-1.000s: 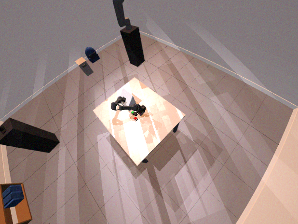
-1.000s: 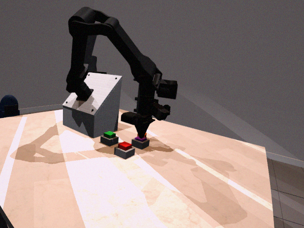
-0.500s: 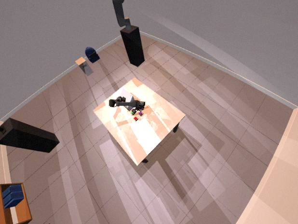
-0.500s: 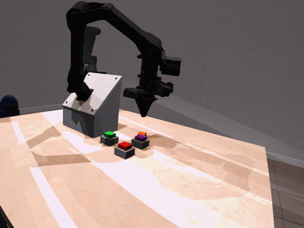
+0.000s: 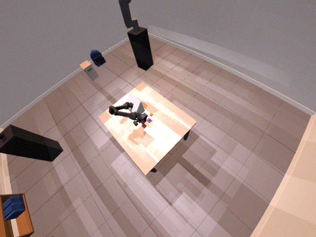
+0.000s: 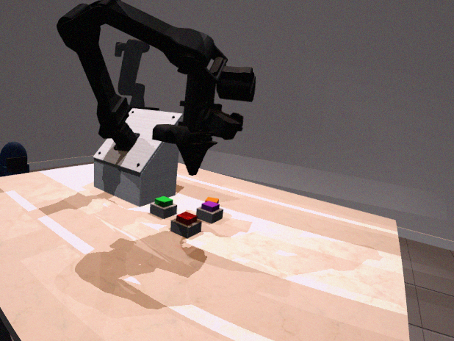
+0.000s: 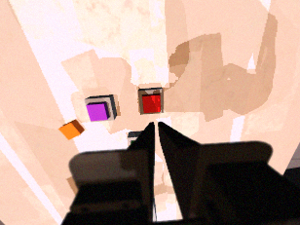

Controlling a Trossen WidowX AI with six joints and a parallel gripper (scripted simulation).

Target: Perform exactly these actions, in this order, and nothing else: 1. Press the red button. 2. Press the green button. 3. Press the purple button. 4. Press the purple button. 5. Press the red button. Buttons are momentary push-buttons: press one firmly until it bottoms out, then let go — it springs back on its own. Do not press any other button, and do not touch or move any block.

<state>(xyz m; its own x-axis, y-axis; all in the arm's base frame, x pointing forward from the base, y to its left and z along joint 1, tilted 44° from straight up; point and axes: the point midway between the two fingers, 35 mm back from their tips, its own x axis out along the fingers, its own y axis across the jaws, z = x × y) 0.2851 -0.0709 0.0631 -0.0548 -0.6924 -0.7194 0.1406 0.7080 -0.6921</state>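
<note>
My gripper tip is 10 mm past the red button and 100 mm above it. Also, from my gripper tip: small orange block: 40 mm behind, 180 mm to the left, 120 mm below; purple button: 100 mm to the left, 100 mm below; green button: 100 mm behind, 50 mm to the left, 100 mm below.
</note>
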